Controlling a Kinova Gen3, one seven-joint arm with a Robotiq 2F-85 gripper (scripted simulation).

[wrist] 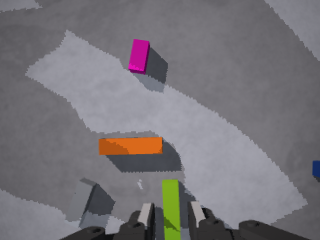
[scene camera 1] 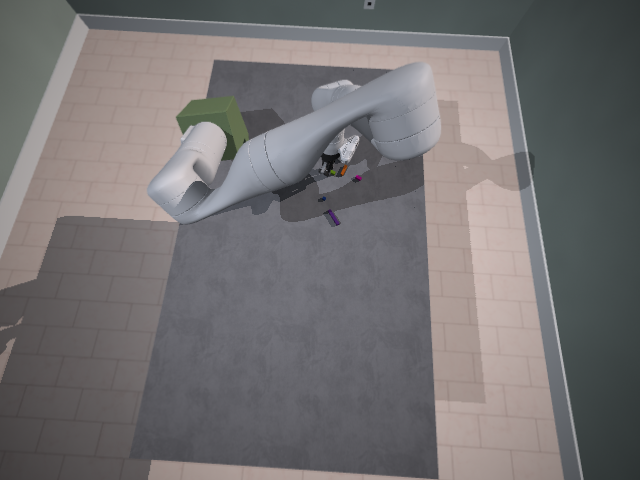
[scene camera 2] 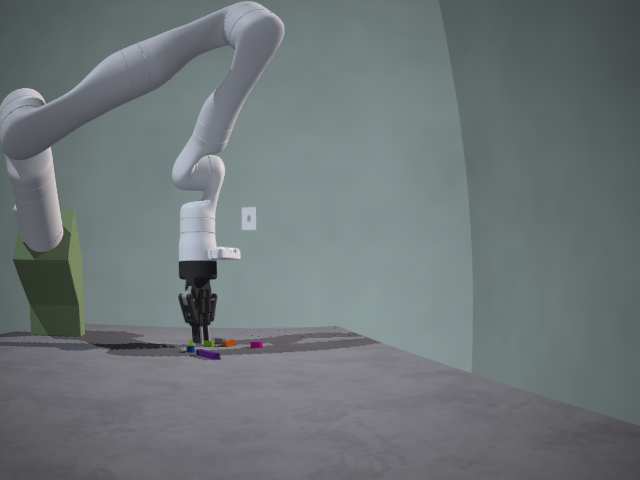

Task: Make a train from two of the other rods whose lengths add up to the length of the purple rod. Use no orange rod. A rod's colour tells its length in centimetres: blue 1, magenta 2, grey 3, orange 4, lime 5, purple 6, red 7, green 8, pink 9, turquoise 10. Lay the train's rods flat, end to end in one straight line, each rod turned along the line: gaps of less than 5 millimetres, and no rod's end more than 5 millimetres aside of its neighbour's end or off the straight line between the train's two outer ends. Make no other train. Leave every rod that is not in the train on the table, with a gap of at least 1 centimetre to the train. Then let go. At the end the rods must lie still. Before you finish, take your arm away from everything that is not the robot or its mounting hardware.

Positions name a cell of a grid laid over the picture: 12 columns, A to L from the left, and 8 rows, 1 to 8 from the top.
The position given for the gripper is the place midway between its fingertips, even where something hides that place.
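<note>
There's an orange rod (wrist: F5) to look at, and along with it the gripper (wrist: G8), which scene camera 2 shows as well, with the gripper there at (scene camera 2: D6).
</note>
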